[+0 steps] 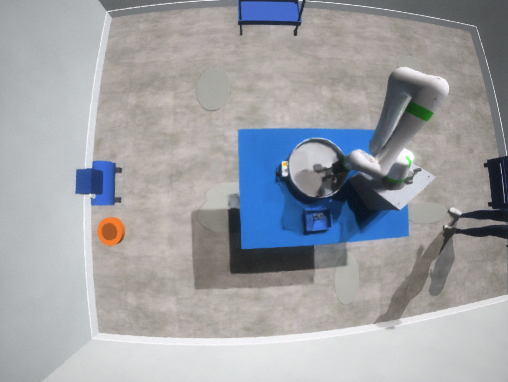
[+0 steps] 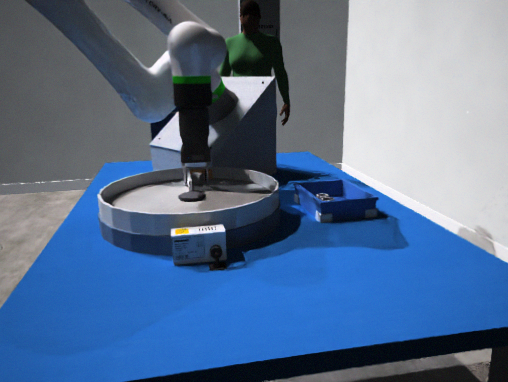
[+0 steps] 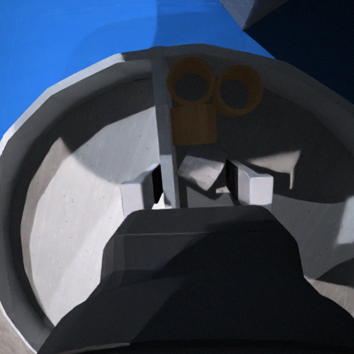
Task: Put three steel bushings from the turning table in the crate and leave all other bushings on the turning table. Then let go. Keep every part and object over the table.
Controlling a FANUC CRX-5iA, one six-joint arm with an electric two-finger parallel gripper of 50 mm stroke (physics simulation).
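Places are measured from the arm's base along level axes (x left, y back, z up), in centimetres.
Where they show: gripper, fingertip midpoint: (image 1: 334, 170) (image 2: 196, 182); arm's base, link origin: (image 1: 393, 181) (image 2: 218, 108).
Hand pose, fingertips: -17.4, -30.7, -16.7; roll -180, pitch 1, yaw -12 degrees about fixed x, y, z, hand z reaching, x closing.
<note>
Each offset is from my fingertips to the top centre of the thing, as dx, dy, dz. "spot": to the spot under its first point. Level surfaces: height alone.
The turning table @(-4.3, -11.5, +0.2) (image 1: 310, 155) (image 2: 142, 197) (image 3: 95, 175) is a round grey tray with a raised rim. My gripper (image 2: 196, 181) (image 3: 194, 174) is open and low over it, its fingers on either side of the straight bar (image 3: 165, 125). A grey steel bushing (image 3: 201, 168) lies on its side right of the bar, just ahead of the space between the fingertips, near the right finger. Three orange-brown bushings stay in shadow beyond: two upright (image 3: 191, 63) (image 3: 256, 85), one on its side (image 3: 194, 125). The blue crate @(+30.6, -19.8, -0.9) (image 1: 318, 231) (image 2: 350, 211) holds small grey ring-shaped bushings @(spot: +28.8, -19.0, -3.3) (image 1: 318, 216) (image 2: 324, 196); their exact number is unclear.
A dark round hub @(-4.3, -11.5, +0.2) (image 2: 192, 196) stands at the turning table's middle. A white control box @(spot: -9.3, -34.8, +0.0) (image 1: 284, 168) (image 2: 197, 246) stands against its outer wall. The robot's slanted grey base (image 1: 400, 197) (image 2: 250, 130) is behind it. All stand on the blue table @(dz -5.9) (image 1: 262, 225) (image 2: 300, 300).
</note>
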